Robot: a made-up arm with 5 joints. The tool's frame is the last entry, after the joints.
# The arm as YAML. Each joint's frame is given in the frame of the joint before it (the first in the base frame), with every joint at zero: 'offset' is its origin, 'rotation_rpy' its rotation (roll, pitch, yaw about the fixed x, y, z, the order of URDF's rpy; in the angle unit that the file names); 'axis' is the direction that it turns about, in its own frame. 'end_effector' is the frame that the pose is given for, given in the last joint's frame.
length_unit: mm
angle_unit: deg
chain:
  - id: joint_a
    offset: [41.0, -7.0, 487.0]
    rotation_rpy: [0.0, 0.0, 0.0]
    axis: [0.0, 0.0, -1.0]
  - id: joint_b
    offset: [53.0, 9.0, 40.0]
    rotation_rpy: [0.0, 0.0, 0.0]
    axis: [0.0, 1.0, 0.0]
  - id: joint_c
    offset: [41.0, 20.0, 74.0]
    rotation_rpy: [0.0, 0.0, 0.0]
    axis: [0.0, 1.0, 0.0]
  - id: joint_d
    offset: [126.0, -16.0, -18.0]
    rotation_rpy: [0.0, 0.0, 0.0]
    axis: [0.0, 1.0, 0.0]
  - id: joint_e
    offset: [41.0, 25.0, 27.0]
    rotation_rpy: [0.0, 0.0, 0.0]
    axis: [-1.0, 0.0, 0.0]
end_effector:
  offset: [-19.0, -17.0, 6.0]
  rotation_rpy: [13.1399, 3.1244, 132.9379]
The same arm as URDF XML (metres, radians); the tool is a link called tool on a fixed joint. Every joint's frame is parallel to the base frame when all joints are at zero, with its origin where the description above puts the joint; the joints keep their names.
<robot name="arm">
<joint name="joint_a" type="continuous"><parent link="base_link"/><child link="link1"/><origin xyz="0.041 -0.007 0.487" rpy="0 0 0"/><axis xyz="0 0 -1"/></joint>
<joint name="joint_b" type="continuous"><parent link="link1"/><child link="link2"/><origin xyz="0.053 0.009 0.04" rpy="0 0 0"/><axis xyz="0 1 0"/></joint>
<joint name="joint_c" type="continuous"><parent link="link2"/><child link="link3"/><origin xyz="0.041 0.02 0.074" rpy="0 0 0"/><axis xyz="0 1 0"/></joint>
<joint name="joint_d" type="continuous"><parent link="link3"/><child link="link4"/><origin xyz="0.126 -0.016 -0.018" rpy="0 0 0"/><axis xyz="0 1 0"/></joint>
<joint name="joint_e" type="continuous"><parent link="link4"/><child link="link5"/><origin xyz="0.041 0.025 0.027" rpy="0 0 0"/><axis xyz="-1 0 0"/></joint>
<joint name="tool_joint" type="fixed"><parent link="link5"/><child link="tool"/><origin xyz="-0.019 -0.017 0.006" rpy="0.2293 0.0545 2.3202"/></joint>
<link name="base_link"/>
<link name="link1"/>
<link name="link2"/>
<link name="link3"/>
<link name="link4"/>
<link name="link5"/>
<link name="tool"/>
</robot>

